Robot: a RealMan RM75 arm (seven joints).
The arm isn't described. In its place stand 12 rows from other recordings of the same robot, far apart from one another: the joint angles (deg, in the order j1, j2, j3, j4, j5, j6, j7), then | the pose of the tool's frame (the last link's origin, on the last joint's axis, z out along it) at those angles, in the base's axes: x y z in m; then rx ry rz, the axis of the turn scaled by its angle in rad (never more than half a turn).
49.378 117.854 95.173 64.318 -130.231 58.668 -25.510 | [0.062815 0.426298 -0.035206 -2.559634 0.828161 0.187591]
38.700 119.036 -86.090 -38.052 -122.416 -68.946 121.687 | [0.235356 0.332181 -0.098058 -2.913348 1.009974 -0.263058]
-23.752 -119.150 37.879 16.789 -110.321 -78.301 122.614 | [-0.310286 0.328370 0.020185 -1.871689 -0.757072 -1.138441]
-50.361 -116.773 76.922 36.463 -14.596 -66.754 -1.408 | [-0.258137 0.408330 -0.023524 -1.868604 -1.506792 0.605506]
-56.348 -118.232 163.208 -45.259 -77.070 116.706 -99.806 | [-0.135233 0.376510 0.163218 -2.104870 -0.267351 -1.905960]
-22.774 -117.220 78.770 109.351 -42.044 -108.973 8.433 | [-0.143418 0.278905 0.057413 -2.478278 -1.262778 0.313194]
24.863 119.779 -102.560 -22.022 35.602 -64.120 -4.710 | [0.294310 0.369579 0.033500 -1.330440 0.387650 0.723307]
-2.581 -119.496 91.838 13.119 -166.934 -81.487 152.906 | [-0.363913 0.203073 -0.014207 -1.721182 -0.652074 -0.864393]
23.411 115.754 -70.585 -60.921 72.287 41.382 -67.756 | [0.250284 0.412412 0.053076 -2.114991 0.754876 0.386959]
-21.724 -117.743 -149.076 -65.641 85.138 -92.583 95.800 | [-0.227415 0.328311 0.166810 -2.152557 -0.181410 -1.026184]
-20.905 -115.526 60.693 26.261 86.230 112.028 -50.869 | [-0.251663 0.237694 0.000726 -2.763655 -0.062471 -1.333181]
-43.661 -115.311 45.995 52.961 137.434 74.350 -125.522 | [-0.214280 0.430896 0.057242 -2.426577 -1.019237 -0.164982]
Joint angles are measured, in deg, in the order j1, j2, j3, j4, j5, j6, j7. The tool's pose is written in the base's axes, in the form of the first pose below.
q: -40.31 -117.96 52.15 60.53 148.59 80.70 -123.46
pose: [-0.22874 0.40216 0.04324 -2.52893 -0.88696 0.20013]
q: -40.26 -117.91 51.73 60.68 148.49 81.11 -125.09
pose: [-0.22908 0.40158 0.04467 -2.51441 -0.92930 0.18514]
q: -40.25 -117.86 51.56 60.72 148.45 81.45 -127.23
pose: [-0.22927 0.40102 0.04524 -2.49711 -0.97973 0.17256]
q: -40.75 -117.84 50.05 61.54 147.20 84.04 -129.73
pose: [-0.22228 0.39936 0.04858 -2.49936 -1.04888 0.11851]
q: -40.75 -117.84 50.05 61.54 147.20 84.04 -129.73
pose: [-0.22228 0.39936 0.04858 -2.49936 -1.04888 0.11851]
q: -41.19 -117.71 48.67 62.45 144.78 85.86 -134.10
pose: [-0.21280 0.39975 0.05314 -2.47845 -1.14709 0.02679]
